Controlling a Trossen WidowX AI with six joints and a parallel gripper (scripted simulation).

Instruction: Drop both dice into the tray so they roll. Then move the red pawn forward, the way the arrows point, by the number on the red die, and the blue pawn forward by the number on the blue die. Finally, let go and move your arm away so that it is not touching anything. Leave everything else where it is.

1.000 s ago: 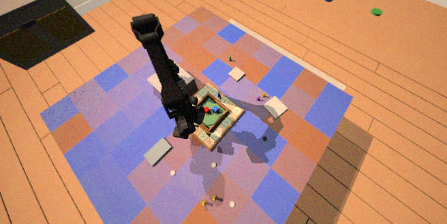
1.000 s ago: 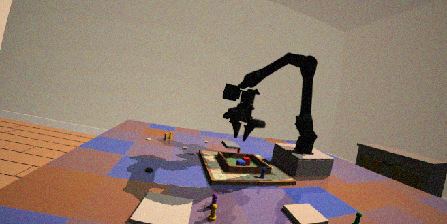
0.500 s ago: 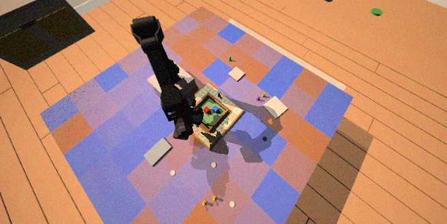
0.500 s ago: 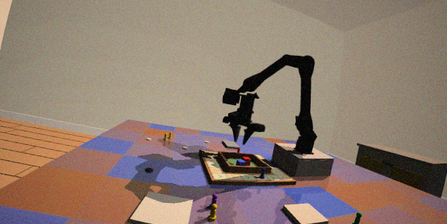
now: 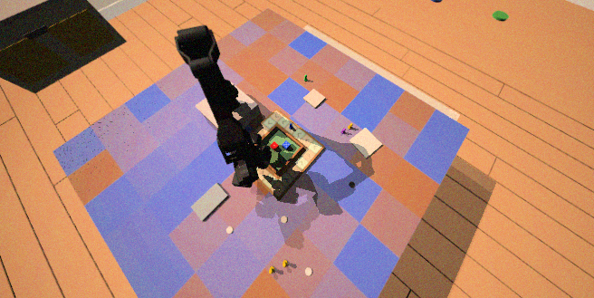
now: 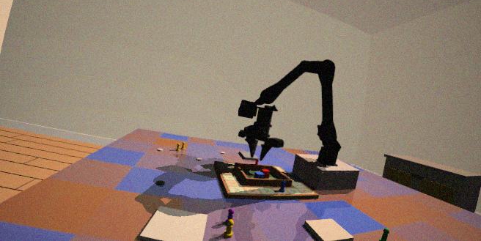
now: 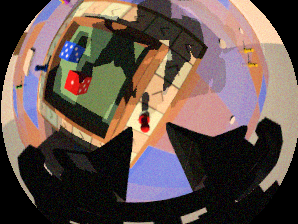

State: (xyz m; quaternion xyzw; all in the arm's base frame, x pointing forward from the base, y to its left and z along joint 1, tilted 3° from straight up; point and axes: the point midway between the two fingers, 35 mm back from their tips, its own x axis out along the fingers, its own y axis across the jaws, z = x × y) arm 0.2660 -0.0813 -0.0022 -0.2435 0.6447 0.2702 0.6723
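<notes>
My gripper tip is now 20 mm above the red pawn. From my gripper tip the other things lie so: black disc: 300 mm ahead, 250 mm to the left, 40 mm below; blue pawn: 40 mm behind, 230 mm to the left, 20 mm below; purple pawn: 130 mm ahead, 390 mm to the left, 30 mm below.
</notes>
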